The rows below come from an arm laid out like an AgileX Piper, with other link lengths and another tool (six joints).
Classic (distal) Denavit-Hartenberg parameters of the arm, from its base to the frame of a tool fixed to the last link. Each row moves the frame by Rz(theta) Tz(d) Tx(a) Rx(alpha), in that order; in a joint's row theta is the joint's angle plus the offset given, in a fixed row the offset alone. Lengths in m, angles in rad.
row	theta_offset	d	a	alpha
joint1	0	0.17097	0	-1.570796
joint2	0.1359	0	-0.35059	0
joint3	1.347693	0	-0.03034	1.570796
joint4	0	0.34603	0	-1.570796
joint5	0	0	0	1.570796
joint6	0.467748	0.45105	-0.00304	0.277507
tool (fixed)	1.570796	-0.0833	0	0
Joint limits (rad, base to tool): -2.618..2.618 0..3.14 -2.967..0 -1.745..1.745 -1.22..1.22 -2.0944..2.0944
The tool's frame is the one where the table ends.
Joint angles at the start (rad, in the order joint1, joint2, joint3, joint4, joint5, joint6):
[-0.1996, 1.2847, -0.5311, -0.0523, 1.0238, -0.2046]
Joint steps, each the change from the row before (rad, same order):
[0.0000, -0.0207, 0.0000, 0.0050, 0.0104, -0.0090]
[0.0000, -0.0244, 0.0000, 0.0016, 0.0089, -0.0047]
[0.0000, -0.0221, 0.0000, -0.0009, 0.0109, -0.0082]
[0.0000, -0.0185, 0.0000, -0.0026, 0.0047, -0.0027]
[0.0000, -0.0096, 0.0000, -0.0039, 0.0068, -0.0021]
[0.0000, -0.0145, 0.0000, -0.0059, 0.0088, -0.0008]
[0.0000, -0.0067, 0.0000, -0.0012, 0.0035, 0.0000]
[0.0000, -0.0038, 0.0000, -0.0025, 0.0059, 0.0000]
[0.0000, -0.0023, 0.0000, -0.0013, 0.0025, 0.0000]
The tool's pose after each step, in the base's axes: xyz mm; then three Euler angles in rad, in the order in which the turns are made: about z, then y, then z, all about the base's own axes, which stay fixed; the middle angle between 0 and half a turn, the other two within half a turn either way. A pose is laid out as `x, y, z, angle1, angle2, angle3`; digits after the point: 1 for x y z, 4 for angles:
200.1, -33.9, -37.7, -0.2810, 2.7869, -2.2656
201.8, -33.8, -32.5, -0.2434, 2.7952, -2.2269
202.0, -34.1, -27.7, -0.2138, 2.7996, -2.1908
203.6, -35.3, -23.8, -0.1736, 2.8030, -2.1489
202.6, -36.5, -21.7, -0.1624, 2.8009, -2.1344
201.7, -38.3, -18.6, -0.1412, 2.7979, -2.1109
201.6, -38.7, -17.2, -0.1311, 2.7979, -2.1009
200.0, -39.3, -16.4, -0.1347, 2.7951, -2.1033
199.4, -39.6, -15.9, -0.1341, 2.7939, -2.1022

